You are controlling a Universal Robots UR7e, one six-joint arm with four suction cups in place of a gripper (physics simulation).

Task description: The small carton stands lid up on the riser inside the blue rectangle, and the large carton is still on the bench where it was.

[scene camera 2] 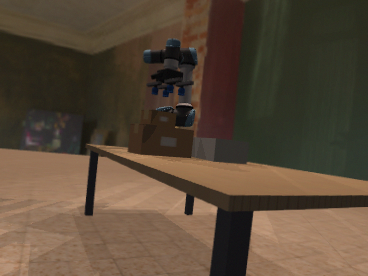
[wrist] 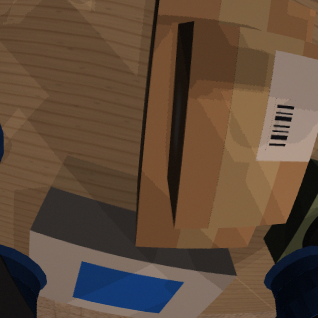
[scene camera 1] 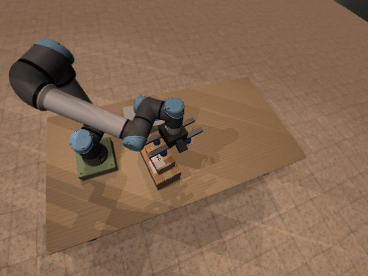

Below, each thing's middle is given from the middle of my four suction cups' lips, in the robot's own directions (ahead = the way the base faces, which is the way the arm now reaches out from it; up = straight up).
The small carton (wrist: 235, 159) is 7 cm behind my suction cup, 2 cm to the right of it and 14 cm below it. From my suction cup the other things lie so: large carton (scene camera 2: 144, 139): 8 cm behind, 1 cm to the left, 25 cm below; then grey riser (scene camera 2: 212, 149): 8 cm behind, 35 cm to the left, 27 cm below.
